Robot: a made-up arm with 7 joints. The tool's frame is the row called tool.
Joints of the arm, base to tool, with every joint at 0 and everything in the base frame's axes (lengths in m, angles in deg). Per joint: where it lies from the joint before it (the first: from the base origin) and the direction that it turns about. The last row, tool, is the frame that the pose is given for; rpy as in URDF.
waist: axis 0 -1 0 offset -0.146 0.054 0.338
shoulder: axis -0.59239 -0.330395 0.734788 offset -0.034 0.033 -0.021
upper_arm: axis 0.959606 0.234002 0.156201 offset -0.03 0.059 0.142
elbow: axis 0 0 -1 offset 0.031 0.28 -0.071
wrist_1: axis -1 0 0 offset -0.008 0.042 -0.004
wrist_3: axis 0.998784 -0.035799 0.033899 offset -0.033 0.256 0
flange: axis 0 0 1 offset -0.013 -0.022 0.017
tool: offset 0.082 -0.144 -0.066 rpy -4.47 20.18 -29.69
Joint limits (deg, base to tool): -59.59..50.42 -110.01..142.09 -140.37..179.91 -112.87..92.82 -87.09..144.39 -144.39..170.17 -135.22..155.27
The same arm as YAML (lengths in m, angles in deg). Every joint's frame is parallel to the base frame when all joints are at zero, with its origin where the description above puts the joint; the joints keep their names.
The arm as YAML. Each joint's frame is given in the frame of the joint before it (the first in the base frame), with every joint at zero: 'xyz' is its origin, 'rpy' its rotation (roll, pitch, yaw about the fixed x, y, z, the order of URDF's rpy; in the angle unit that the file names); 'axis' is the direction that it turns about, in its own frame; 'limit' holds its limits. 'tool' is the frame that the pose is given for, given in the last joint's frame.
units:
  length: m
  angle: deg
joints:
  - name: waist
    type: revolute
    origin:
      xyz: [-0.146, 0.054, 0.338]
      rpy: [0.0, 0.0, 0.0]
    axis: [0.0, -1.0, 0.0]
    limit:
      lower: -59.59
      upper: 50.42
  - name: shoulder
    type: revolute
    origin:
      xyz: [-0.034, 0.033, -0.021]
      rpy: [0.0, 0.0, 0.0]
    axis: [-0.59239, -0.330395, 0.734788]
    limit:
      lower: -110.01
      upper: 142.09
  - name: upper_arm
    type: revolute
    origin:
      xyz: [-0.03, 0.059, 0.142]
      rpy: [0.0, 0.0, 0.0]
    axis: [0.959606, 0.234002, 0.156201]
    limit:
      lower: -140.37
      upper: 179.91
  - name: elbow
    type: revolute
    origin:
      xyz: [0.031, 0.28, -0.071]
      rpy: [0.0, 0.0, 0.0]
    axis: [0.0, 0.0, -1.0]
    limit:
      lower: -112.87
      upper: 92.82
  - name: wrist_1
    type: revolute
    origin:
      xyz: [-0.008, 0.042, -0.004]
      rpy: [0.0, 0.0, 0.0]
    axis: [-1.0, 0.0, 0.0]
    limit:
      lower: -87.09
      upper: 144.39
  - name: wrist_3
    type: revolute
    origin:
      xyz: [-0.033, 0.256, 0.0]
      rpy: [0.0, 0.0, 0.0]
    axis: [0.998784, -0.035799, 0.033899]
    limit:
      lower: -144.39
      upper: 170.17
  - name: flange
    type: revolute
    origin:
      xyz: [-0.013, -0.022, 0.017]
      rpy: [0.0, 0.0, 0.0]
    axis: [0.0, 0.0, 1.0]
    limit:
      lower: -135.22
      upper: 155.27
tool:
  origin:
    xyz: [0.082, -0.144, -0.066]
    rpy: [-4.47, 20.18, -29.69]

